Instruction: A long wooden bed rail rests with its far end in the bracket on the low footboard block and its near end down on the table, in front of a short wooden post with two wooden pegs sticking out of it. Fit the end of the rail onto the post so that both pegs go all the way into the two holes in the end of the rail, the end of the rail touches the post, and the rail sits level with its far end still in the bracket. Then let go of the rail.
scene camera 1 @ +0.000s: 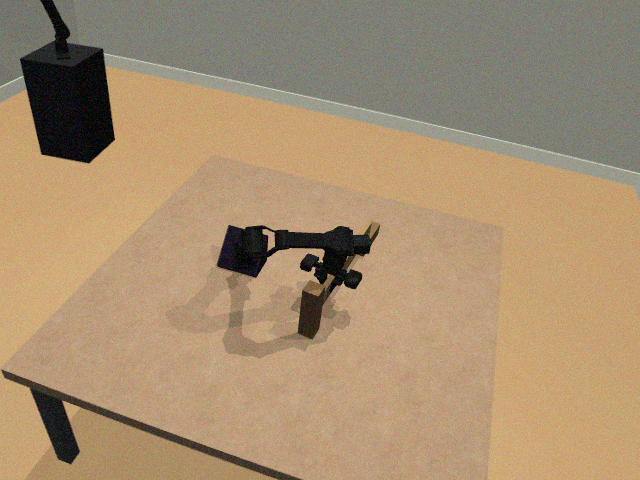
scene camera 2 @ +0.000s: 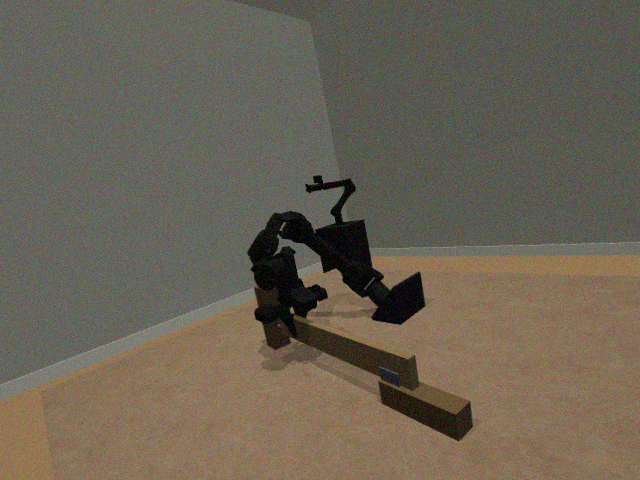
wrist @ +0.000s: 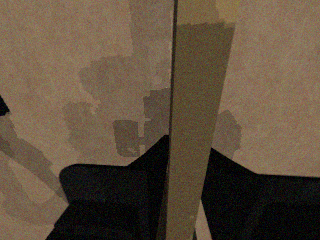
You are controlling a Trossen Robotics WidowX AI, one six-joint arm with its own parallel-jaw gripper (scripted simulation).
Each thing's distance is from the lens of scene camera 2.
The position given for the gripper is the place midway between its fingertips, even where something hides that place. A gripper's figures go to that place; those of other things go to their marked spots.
gripper (scene camera 2: 298, 334): 0.89 m
long wooden rail (scene camera 2: 365, 354): 0.68 m
